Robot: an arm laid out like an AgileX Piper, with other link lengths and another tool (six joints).
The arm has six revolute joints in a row. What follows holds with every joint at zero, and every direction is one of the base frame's.
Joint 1 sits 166.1 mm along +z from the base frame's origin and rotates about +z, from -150 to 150 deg.
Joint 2 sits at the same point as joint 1 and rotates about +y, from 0 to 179.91 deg.
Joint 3 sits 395.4 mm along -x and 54.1 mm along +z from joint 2 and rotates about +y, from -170 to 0 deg.
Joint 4 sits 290 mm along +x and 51.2 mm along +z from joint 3 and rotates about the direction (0.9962, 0, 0.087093), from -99.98 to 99.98 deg.
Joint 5 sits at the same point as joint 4 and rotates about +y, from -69.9 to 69.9 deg.
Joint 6 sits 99.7 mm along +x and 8.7 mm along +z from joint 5 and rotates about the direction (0.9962, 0, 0.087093), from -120 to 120 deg.
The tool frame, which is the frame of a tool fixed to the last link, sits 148.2 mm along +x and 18 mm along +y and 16 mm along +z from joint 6; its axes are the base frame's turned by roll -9.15, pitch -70.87 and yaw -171.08 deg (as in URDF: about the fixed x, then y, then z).
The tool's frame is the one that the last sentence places.
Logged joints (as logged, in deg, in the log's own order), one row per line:
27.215, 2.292, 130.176, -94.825, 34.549, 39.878
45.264, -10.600, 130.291, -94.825, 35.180, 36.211
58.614, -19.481, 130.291, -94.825, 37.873, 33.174
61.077, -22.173, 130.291, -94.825, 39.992, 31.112
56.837, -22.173, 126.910, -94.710, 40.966, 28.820
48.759, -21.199, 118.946, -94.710, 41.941, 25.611
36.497, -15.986, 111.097, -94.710, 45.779, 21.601
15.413, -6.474, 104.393, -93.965, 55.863, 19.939
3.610, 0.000, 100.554, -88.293, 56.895, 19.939
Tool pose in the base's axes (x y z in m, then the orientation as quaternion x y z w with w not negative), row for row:
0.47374, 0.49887, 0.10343, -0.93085, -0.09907, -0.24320, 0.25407
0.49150, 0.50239, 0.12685, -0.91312, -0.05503, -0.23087, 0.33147
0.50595, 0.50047, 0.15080, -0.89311, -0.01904, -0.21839, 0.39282
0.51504, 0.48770, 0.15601, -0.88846, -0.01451, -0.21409, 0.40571
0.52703, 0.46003, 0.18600, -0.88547, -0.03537, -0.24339, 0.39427
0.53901, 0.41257, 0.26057, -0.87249, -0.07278, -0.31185, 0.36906
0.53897, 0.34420, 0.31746, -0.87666, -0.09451, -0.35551, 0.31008
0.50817, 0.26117, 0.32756, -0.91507, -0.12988, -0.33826, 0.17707
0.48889, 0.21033, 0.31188, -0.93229, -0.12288, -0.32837, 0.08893
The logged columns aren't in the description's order. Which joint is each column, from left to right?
Columns, left to right: joint 4, joint 6, joint 2, joint 3, joint 5, joint 1.
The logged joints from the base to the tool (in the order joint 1, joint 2, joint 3, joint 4, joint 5, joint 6), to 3 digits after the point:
39.878, 130.176, -94.825, 27.215, 34.549, 2.292
36.211, 130.291, -94.825, 45.264, 35.180, -10.600
33.174, 130.291, -94.825, 58.614, 37.873, -19.481
31.112, 130.291, -94.825, 61.077, 39.992, -22.173
28.820, 126.910, -94.710, 56.837, 40.966, -22.173
25.611, 118.946, -94.710, 48.759, 41.941, -21.199
21.601, 111.097, -94.710, 36.497, 45.779, -15.986
19.939, 104.393, -93.965, 15.413, 55.863, -6.474
19.939, 100.554, -88.293, 3.610, 56.895, 0.000

